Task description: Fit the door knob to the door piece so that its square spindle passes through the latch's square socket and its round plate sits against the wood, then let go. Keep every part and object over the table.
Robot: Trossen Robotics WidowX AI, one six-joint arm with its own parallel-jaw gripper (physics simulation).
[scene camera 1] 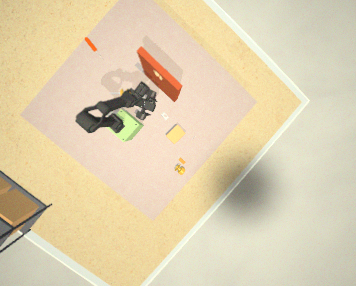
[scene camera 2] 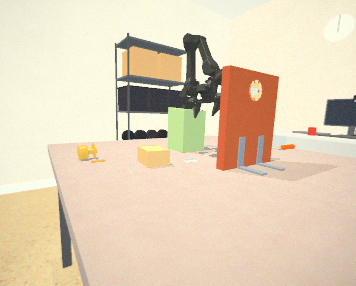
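Where they show: gripper, fingertip midpoint: [scene camera 2: 203, 116]; arm's base, origin of the base link: [scene camera 1: 117, 126] [scene camera 2: 187, 108].
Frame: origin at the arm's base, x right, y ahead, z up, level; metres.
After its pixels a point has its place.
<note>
The door piece [scene camera 1: 160, 75] {x 0.007, y 0.390, z 0.108 m} [scene camera 2: 247, 117] {x 0.024, y 0.425, z -0.032 m}, an orange-red panel, stands upright on grey brackets. A pale latch part shows in its round hole [scene camera 2: 255, 90] {x -0.027, y 0.412, z 0.073 m}; its socket is too small to read. A yellow part [scene camera 1: 180, 169] {x 0.526, y 0.040, z -0.183 m} [scene camera 2: 86, 152] {x 0.534, y 0.064, z -0.191 m} with a round body lies near the table edge; it may be the door knob. A small yellow-orange thing [scene camera 1: 122, 92] {x -0.183, y 0.174, z -0.183 m} shows beside the arm in scene camera 1; I cannot tell what it is. My gripper [scene camera 1: 148, 106] {x 0.083, y 0.238, z -0.037 m} [scene camera 2: 205, 112] {x 0.083, y 0.238, z -0.037 m} is open and empty, pointing down between the green block and the door piece, above the table.
A tall green block [scene camera 1: 129, 126] {x 0.053, y 0.048, z -0.002 m} [scene camera 2: 185, 129] {x 0.075, y 0.097, z -0.105 m} stands beside the arm. A yellow block [scene camera 1: 175, 133] {x 0.305, y 0.218, z -0.165 m} [scene camera 2: 153, 156] {x 0.341, y 0.273, z -0.183 m}, a small white plate [scene camera 1: 165, 116] {x 0.162, y 0.253, z -0.223 m} [scene camera 2: 190, 160] {x 0.155, y 0.253, z -0.223 m} and a small orange piece [scene camera 1: 182, 160] {x 0.497, y 0.100, z -0.223 m} [scene camera 2: 98, 161] {x 0.496, y 0.098, z -0.225 m} lie on the table. An orange-handled tool [scene camera 1: 90, 44] {x -0.584, y 0.271, z -0.202 m} [scene camera 2: 287, 147] {x -0.568, y 0.283, z -0.212 m} lies beyond the door piece.
</note>
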